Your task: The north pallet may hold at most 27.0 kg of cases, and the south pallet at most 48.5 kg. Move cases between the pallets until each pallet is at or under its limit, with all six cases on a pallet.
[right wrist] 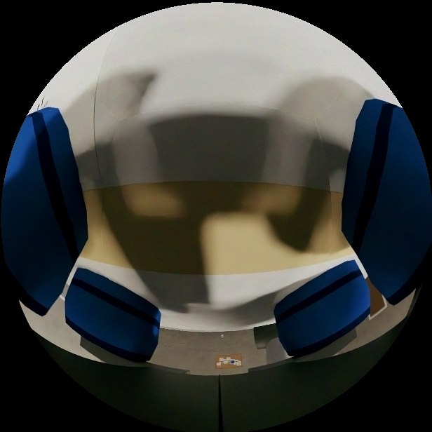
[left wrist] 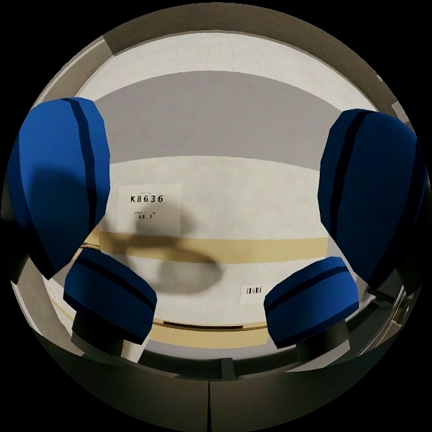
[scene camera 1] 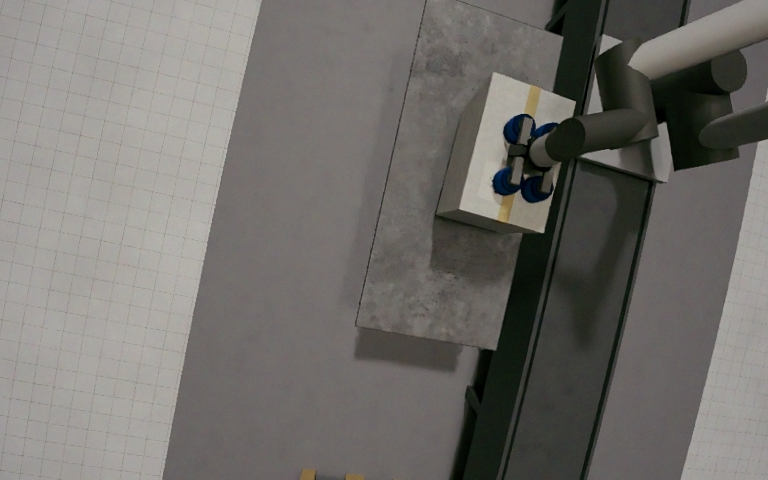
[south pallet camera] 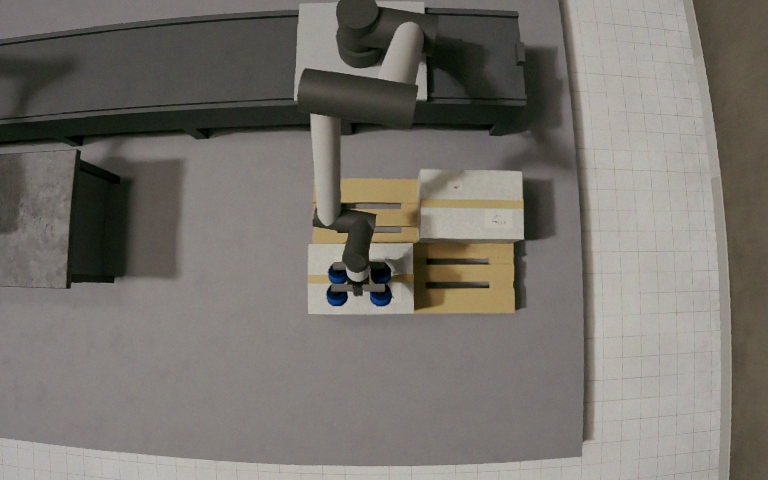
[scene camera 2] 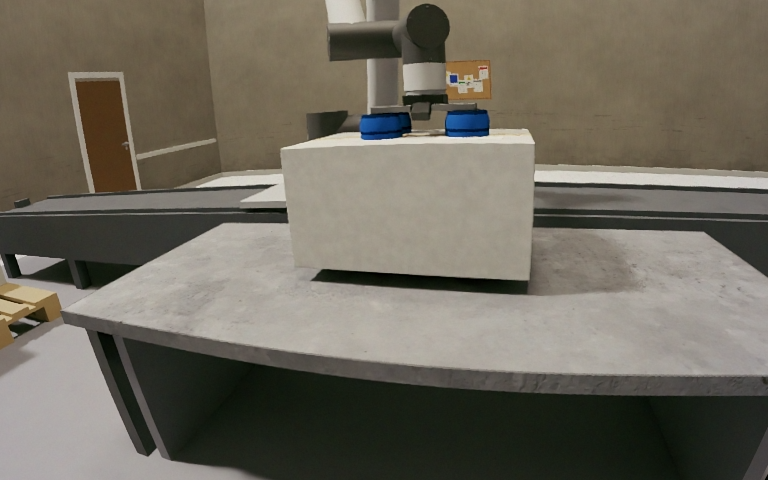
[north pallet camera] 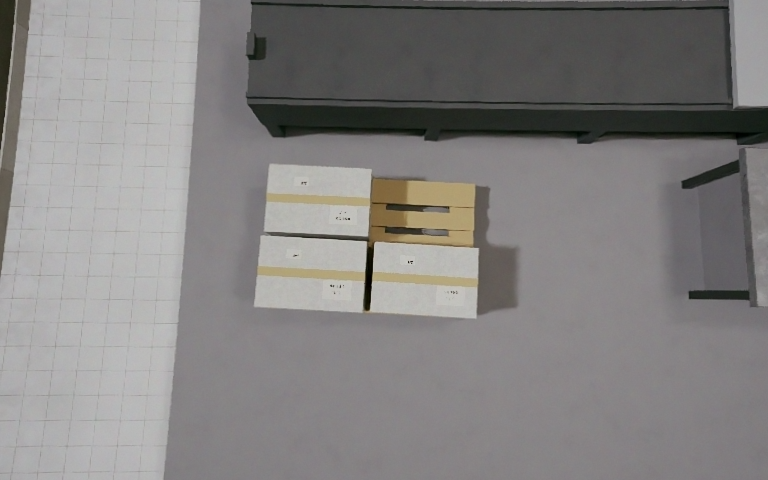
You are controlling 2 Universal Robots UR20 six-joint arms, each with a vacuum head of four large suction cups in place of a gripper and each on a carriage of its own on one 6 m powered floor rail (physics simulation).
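Seen in the pictures: left arm's base, origin of its link: (south pallet camera: 360, 48).
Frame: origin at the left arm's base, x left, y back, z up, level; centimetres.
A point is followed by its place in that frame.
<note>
My right gripper (scene camera 1: 527, 158) {x -255.2, y -79.8, z 27.2 cm} (scene camera 2: 424, 121) (right wrist: 216, 225) is shut on a white taped case (scene camera 1: 498, 96) {x -277.4, y -95.9, z 29.3 cm} (scene camera 2: 407, 209) {x -256.8, y -101.0, z 15.0 cm} (right wrist: 225, 50), held level just above the grey table (scene camera 1: 407, 300) {x -183.5, y -105.7, z -4.0 cm} (scene camera 2: 339, 339) {x -265.9, y -124.0, z -4.0 cm}. The north pallet (north pallet camera: 421, 192) {x -504.3, y -67.1, z -42.7 cm} bears three cases: one at back left (north pallet camera: 317, 220) {x -562.3, y -89.7, z -17.3 cm}, one at front left (north pallet camera: 311, 295) {x -563.2, y -129.9, z -13.3 cm}, one at front right (north pallet camera: 421, 305) {x -505.5, y -133.9, z -17.7 cm}; its back right place is bare. The south pallet (south pallet camera: 464, 302) {x 59.2, y -136.6, z -42.7 cm} bears a back right case (south pallet camera: 470, 220) {x 58.3, y -92.1, z -14.9 cm} and a front left case (south pallet camera: 317, 305) {x -23.4, y -136.9, z -18.2 cm} (left wrist: 225, 200) marked K8636. My left gripper (south pallet camera: 358, 285) {x 0.0, y -126.9, z 0.8 cm} (left wrist: 212, 215) is open, close above K8636.
The floor rail (scene camera 1: 583, 254) {x -228.5, y -8.7, z -5.5 cm} (north pallet camera: 487, 56) {x -473.1, y -1.1, z -5.5 cm} (south pallet camera: 169, 73) {x -110.5, y -6.9, z -5.4 cm} runs behind the pallets and along the table. The table's ends also show in the north pallet view (north pallet camera: 758, 226) and the south pallet view (south pallet camera: 33, 254). A pallet corner (scene camera 2: 28, 297) {x -486.0, y -71.6, z -42.6 cm} shows left of the table.
</note>
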